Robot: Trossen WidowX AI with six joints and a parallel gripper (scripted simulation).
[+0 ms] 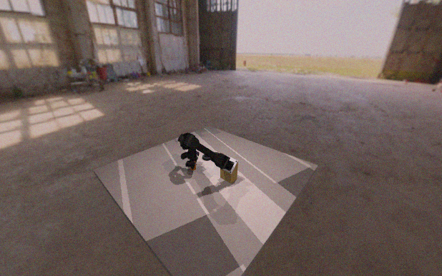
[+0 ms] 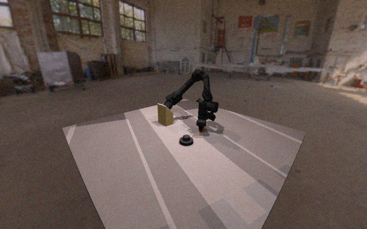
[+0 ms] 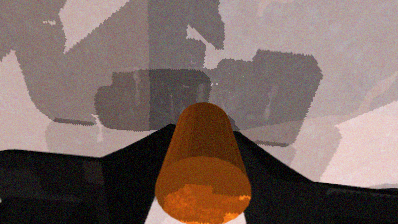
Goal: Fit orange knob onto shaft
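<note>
Now: the dark round pedestal 19 cm to the right of my gripper tip, 3 cm ahead of it and 2 cm above it. The rest, counted from my gripper tip: orange knob: 4 cm above.
</note>
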